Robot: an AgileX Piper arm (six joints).
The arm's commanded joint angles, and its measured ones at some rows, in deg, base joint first. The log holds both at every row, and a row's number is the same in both.
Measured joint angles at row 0: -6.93 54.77 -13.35 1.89 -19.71 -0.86
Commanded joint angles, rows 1 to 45: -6.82 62.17 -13.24 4.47 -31.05 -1.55; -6.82 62.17 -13.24 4.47 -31.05 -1.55; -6.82 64.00 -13.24 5.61 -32.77 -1.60; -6.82 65.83 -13.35 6.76 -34.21 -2.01; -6.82 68.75 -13.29 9.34 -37.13 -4.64; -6.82 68.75 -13.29 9.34 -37.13 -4.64; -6.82 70.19 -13.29 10.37 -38.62 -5.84; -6.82 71.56 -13.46 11.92 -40.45 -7.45; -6.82 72.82 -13.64 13.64 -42.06 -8.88; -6.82 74.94 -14.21 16.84 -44.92 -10.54; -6.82 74.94 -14.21 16.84 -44.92 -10.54; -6.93 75.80 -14.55 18.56 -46.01 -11.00; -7.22 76.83 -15.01 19.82 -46.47 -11.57; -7.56 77.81 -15.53 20.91 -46.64 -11.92; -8.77 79.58 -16.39 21.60 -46.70 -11.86; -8.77 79.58 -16.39 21.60 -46.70 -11.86; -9.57 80.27 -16.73 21.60 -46.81 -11.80; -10.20 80.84 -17.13 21.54 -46.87 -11.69; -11.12 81.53 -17.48 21.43 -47.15 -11.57; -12.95 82.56 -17.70 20.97 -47.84 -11.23; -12.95 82.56 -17.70 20.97 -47.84 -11.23; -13.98 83.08 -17.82 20.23 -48.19 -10.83; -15.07 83.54 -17.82 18.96 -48.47 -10.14; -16.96 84.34 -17.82 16.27 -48.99 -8.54; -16.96 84.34 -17.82 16.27 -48.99 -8.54; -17.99 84.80 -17.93 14.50 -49.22 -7.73; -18.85 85.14 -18.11 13.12 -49.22 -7.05; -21.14 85.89 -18.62 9.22 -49.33 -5.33; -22.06 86.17 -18.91 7.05 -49.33 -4.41; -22.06 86.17 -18.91 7.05 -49.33 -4.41; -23.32 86.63 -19.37 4.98 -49.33 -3.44; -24.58 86.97 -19.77 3.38 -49.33 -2.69; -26.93 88.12 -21.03 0.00 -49.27 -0.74; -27.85 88.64 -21.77 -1.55 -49.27 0.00; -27.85 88.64 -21.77 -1.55 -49.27 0.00; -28.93 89.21 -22.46 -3.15 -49.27 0.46; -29.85 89.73 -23.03 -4.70 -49.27 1.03; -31.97 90.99 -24.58 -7.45 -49.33 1.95; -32.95 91.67 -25.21 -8.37 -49.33 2.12; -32.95 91.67 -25.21 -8.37 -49.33 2.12; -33.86 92.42 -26.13 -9.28 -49.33 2.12; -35.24 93.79 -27.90 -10.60 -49.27 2.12; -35.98 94.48 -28.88 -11.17 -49.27 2.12; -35.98 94.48 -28.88 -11.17 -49.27 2.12; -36.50 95.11 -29.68 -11.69 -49.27 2.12
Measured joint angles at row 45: -34.61 93.56 -27.10 -9.40 -48.41 1.83
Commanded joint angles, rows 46 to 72: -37.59 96.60 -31.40 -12.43 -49.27 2.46; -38.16 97.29 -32.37 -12.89 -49.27 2.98; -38.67 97.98 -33.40 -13.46 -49.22 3.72; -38.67 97.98 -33.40 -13.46 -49.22 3.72; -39.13 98.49 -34.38 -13.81 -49.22 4.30; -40.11 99.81 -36.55 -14.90 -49.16 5.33; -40.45 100.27 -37.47 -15.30 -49.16 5.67; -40.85 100.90 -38.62 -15.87 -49.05 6.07; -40.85 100.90 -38.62 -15.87 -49.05 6.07; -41.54 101.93 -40.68 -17.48 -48.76 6.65; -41.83 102.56 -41.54 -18.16 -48.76 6.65; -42.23 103.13 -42.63 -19.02 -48.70 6.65; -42.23 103.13 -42.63 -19.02 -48.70 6.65; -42.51 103.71 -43.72 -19.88 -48.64 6.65; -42.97 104.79 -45.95 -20.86 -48.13 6.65; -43.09 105.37 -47.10 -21.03 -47.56 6.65; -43.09 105.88 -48.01 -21.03 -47.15 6.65; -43.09 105.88 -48.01 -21.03 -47.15 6.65; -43.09 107.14 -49.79 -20.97 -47.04 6.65; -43.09 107.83 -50.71 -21.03 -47.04 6.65; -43.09 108.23 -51.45 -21.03 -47.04 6.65; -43.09 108.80 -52.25 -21.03 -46.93 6.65; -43.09 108.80 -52.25 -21.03 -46.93 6.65; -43.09 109.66 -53.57 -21.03 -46.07 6.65; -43.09 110.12 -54.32 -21.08 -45.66 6.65; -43.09 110.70 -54.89 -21.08 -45.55 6.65; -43.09 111.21 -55.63 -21.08 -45.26 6.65
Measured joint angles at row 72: -42.74 110.07 -53.51 -20.63 -46.01 6.47
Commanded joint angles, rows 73 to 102: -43.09 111.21 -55.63 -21.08 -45.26 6.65; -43.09 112.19 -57.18 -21.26 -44.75 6.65; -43.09 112.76 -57.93 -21.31 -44.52 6.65; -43.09 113.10 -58.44 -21.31 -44.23 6.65; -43.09 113.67 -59.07 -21.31 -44.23 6.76; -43.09 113.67 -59.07 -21.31 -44.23 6.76; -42.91 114.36 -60.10 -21.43 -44.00 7.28; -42.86 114.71 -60.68 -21.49 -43.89 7.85; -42.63 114.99 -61.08 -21.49 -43.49 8.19; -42.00 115.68 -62.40 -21.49 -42.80 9.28; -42.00 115.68 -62.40 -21.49 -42.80 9.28; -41.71 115.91 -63.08 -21.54 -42.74 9.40; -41.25 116.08 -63.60 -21.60 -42.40 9.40; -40.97 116.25 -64.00 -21.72 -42.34 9.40; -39.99 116.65 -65.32 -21.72 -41.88 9.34; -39.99 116.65 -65.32 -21.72 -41.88 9.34; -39.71 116.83 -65.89 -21.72 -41.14 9.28; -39.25 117.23 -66.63 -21.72 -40.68 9.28; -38.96 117.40 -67.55 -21.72 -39.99 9.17; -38.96 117.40 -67.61 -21.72 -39.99 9.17; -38.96 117.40 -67.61 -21.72 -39.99 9.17; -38.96 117.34 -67.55 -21.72 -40.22 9.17; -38.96 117.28 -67.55 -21.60 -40.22 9.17; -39.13 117.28 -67.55 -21.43 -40.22 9.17; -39.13 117.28 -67.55 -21.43 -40.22 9.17; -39.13 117.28 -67.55 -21.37 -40.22 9.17; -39.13 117.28 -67.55 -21.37 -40.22 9.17; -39.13 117.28 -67.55 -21.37 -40.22 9.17; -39.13 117.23 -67.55 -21.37 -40.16 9.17; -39.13 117.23 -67.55 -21.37 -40.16 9.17
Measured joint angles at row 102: -41.20 117.06 -66.00 -16.62 -36.38 9.40
